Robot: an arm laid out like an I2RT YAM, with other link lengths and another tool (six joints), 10 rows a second.
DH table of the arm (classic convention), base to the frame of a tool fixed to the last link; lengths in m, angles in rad. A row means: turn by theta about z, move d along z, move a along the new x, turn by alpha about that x. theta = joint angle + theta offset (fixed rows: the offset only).
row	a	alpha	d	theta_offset
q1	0.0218	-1.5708	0.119	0
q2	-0.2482	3.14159	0	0
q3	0.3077	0	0	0.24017
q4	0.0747	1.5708	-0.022	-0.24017
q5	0	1.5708	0.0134	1.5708
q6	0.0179	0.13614	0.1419	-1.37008
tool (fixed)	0	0	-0.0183	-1.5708
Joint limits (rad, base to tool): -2.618..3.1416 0..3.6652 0..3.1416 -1.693..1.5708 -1.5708..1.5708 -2.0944..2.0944
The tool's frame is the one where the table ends.
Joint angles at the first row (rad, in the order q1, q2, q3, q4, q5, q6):
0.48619, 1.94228, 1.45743, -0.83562, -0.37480, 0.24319
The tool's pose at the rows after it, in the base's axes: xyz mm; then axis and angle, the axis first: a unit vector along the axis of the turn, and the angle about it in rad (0 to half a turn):
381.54 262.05 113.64 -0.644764 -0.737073 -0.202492 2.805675
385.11 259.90 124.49 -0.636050 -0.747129 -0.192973 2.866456
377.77 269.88 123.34 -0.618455 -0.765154 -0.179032 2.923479
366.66 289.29 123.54 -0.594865 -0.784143 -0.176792 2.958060
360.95 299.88 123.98 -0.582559 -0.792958 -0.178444 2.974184
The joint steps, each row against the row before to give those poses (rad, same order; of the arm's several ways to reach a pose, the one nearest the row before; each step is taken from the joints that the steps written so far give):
0.00001, -0.00153, 0.08962, -0.12397, 0.04502, -0.04920
0.00799, -0.00075, 0.03933, -0.03741, 0.06294, -0.02329
0.04426, -0.00002, 0.00035, -0.00037, 0.06828, -0.01259
0.05913, 0.00003, 0.00002, 0.01565, 0.04196, -0.00380
0.03052, -0.00001, 0.00000, 0.01220, 0.01870, -0.00039

